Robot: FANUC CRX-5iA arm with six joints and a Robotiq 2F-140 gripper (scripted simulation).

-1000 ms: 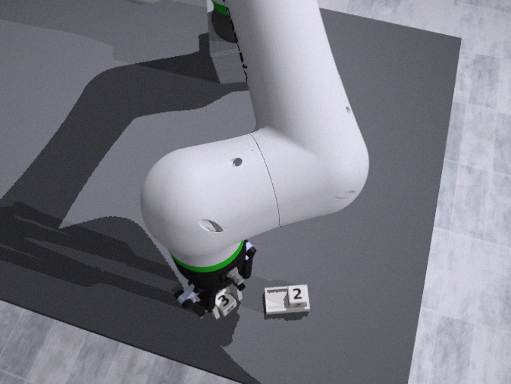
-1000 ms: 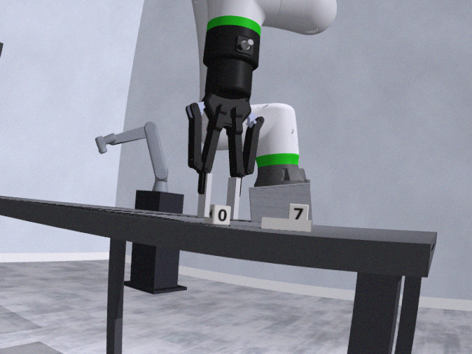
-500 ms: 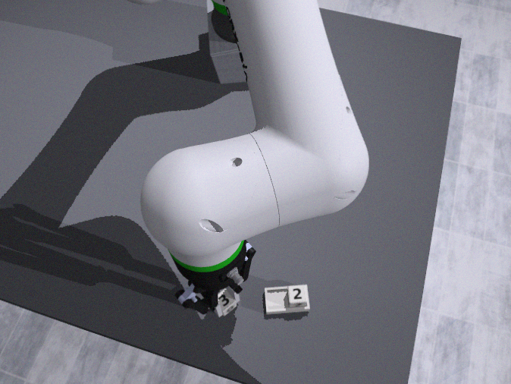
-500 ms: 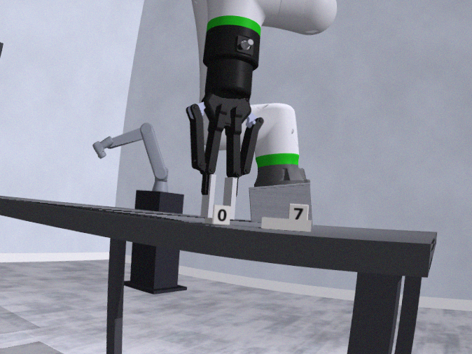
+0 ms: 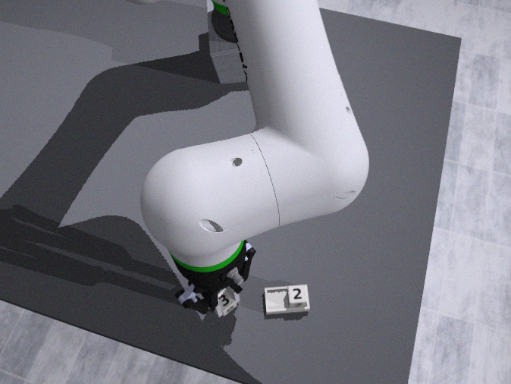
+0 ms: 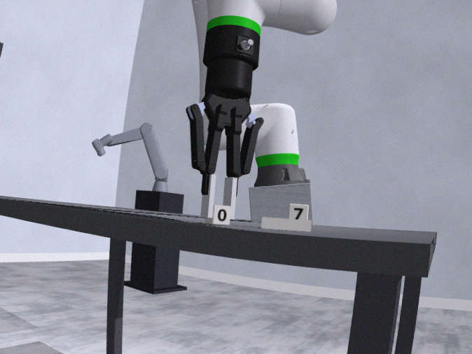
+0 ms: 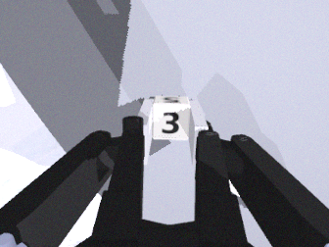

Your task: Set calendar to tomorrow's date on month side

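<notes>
Right now the tray is 5 cm behind my hand, 10 cm to the left of it and 3 cm below it. The rest, counted from my hand: cube 3 cm below.
</notes>
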